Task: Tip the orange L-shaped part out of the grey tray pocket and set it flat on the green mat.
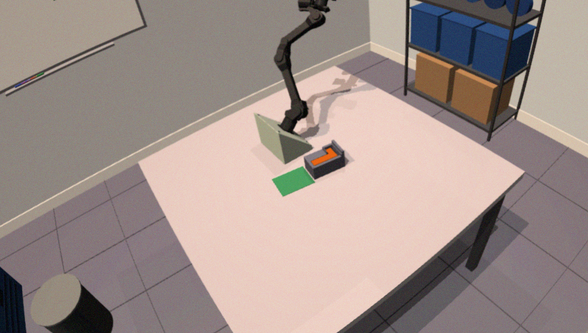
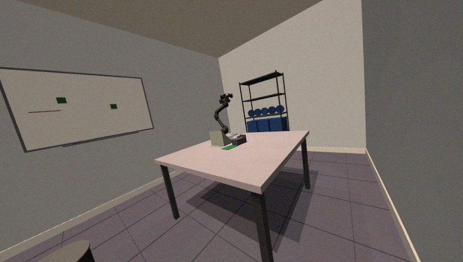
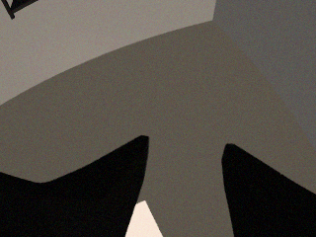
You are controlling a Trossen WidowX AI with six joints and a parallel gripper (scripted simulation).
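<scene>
The orange L-shaped part lies 620 mm below my gripper tip, 480 mm ahead of it and 400 mm to the right of it. From my gripper tip the other things lie so: green mat: 690 mm below, 570 mm to the right, 470 mm ahead.
</scene>
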